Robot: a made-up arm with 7 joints. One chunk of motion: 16 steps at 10 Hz.
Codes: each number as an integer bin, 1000 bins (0 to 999) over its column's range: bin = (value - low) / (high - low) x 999, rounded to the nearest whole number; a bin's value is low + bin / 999 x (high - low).
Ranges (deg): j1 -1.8..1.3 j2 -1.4..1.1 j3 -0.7..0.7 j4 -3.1..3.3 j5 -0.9..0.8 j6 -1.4..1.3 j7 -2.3..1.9
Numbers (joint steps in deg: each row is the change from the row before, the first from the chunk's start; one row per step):
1: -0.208 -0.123 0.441 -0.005 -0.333 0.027 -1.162
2: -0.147 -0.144 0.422 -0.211 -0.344 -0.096 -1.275
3: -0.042 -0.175 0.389 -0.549 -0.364 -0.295 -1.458
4: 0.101 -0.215 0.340 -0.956 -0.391 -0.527 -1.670
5: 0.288 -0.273 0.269 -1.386 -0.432 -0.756 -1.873
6: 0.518 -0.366 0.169 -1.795 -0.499 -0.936 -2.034
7: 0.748 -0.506 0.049 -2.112 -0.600 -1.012 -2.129
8: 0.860 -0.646 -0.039 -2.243 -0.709 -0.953 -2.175
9: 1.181 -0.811 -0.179 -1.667 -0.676 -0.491 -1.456
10: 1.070 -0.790 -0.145 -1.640 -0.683 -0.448 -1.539
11: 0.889 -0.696 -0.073 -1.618 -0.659 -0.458 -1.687
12: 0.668 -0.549 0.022 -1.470 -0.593 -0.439 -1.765
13: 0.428 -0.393 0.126 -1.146 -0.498 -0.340 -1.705
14: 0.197 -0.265 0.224 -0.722 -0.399 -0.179 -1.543
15: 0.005 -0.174 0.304 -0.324 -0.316 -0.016 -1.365
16: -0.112 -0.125 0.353 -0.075 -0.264 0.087 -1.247
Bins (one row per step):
1: 513 510 814 483 333 528 271
2: 533 502 801 451 327 482 244
3: 567 490 777 398 315 409 200
4: 613 474 742 335 299 323 150
5: 673 450 691 268 275 238 102
6: 747 413 620 204 236 172 63
7: 821 357 534 154 176 144 41
8: 857 301 472 134 112 165 30
9: 961 235 372 224 132 336 201
10: 925 244 396 228 128 352 181
11: 867 281 447 231 142 349 146
12: 795 340 515 254 180 356 127
13: 718 402 589 305 236 392 142
14: 644 454 659 371 294 452 180
15: 582 490 716 433 343 512 222
16: 544 509 751 472 374 550 250

